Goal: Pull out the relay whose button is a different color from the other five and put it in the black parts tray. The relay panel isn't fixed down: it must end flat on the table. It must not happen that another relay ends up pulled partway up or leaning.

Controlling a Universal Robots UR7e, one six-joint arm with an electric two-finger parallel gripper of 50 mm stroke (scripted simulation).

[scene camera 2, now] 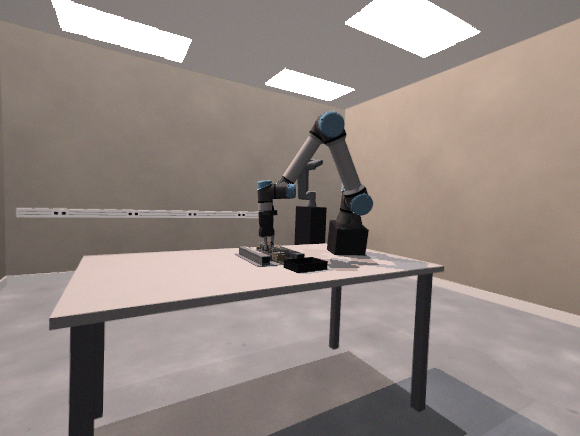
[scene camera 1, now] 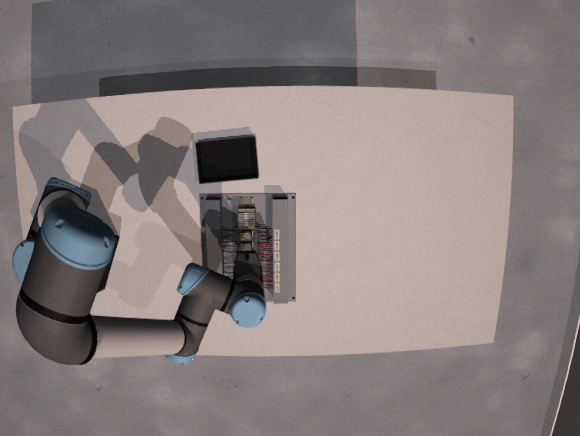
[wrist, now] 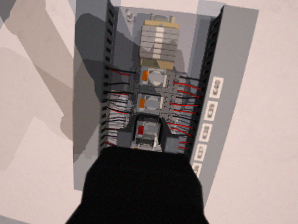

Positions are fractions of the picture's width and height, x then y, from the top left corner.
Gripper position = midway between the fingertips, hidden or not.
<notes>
In view: my gripper (wrist: 0.49,0.55), a relay panel (scene camera 1: 0.45,0.49) and a black parts tray (scene camera 1: 0.37,0.37).
The relay panel is seen too in scene camera 2 (scene camera 2: 0.45,0.59) and in the wrist view (wrist: 0.72,0.23). The wrist view misses the black parts tray: it is out of frame.
</notes>
